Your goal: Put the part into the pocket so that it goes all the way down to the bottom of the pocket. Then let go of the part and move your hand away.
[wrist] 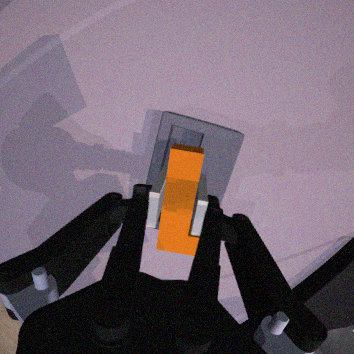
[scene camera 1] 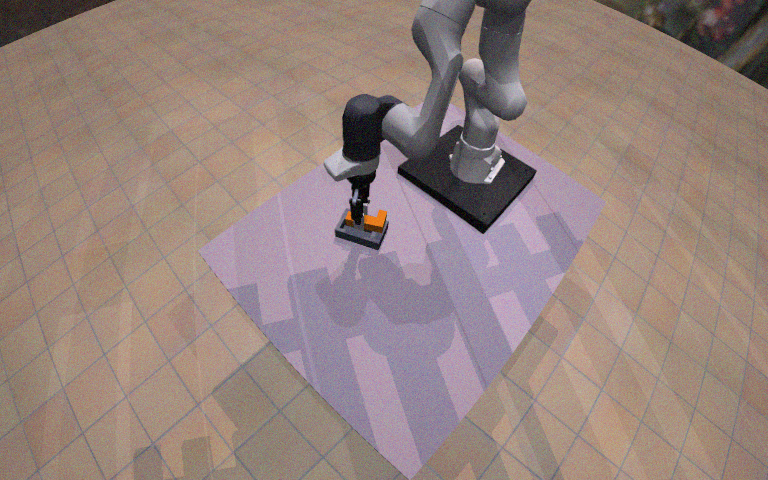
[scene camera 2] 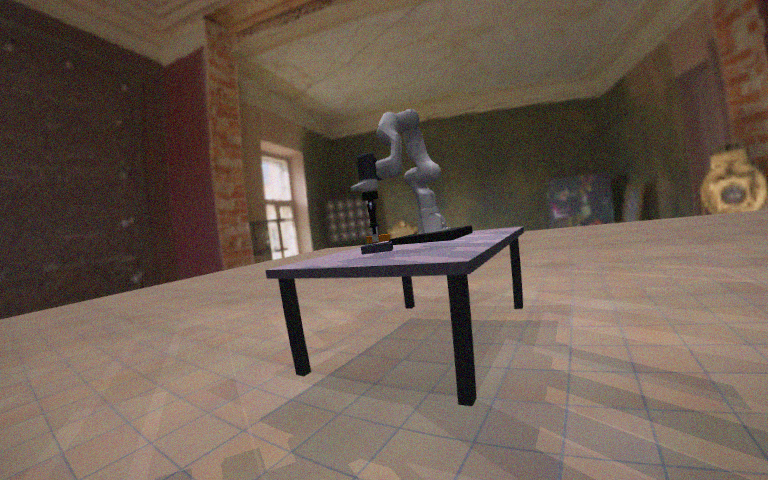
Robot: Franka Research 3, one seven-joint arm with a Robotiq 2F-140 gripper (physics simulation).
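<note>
The orange part (scene camera 1: pixel 374 221) (scene camera 2: pixel 385 237) (wrist: pixel 183 195), a block with raised ends, is held level between the fingers of my gripper (scene camera 1: pixel 357 219) (scene camera 2: pixel 374 236) (wrist: pixel 181 183), which is shut on it. The dark grey block with the pocket (scene camera 1: pixel 360 238) (scene camera 2: pixel 376 247) (wrist: pixel 221 150) lies on the table below. The part is over the block, above its top face. In the wrist view the far end of the pocket shows beyond the part's far end, and the part's near end reaches past the block. The rest of the pocket is hidden under the part and fingers.
The pale purple table (scene camera 1: pixel 317 305) (scene camera 2: pixel 317 266) carries the block. The arm's black base plate (scene camera 1: pixel 481 217) (scene camera 2: pixel 453 231) is on the table, to the right of and behind the block in scene camera 1. Shadows of the arm fall across the table top.
</note>
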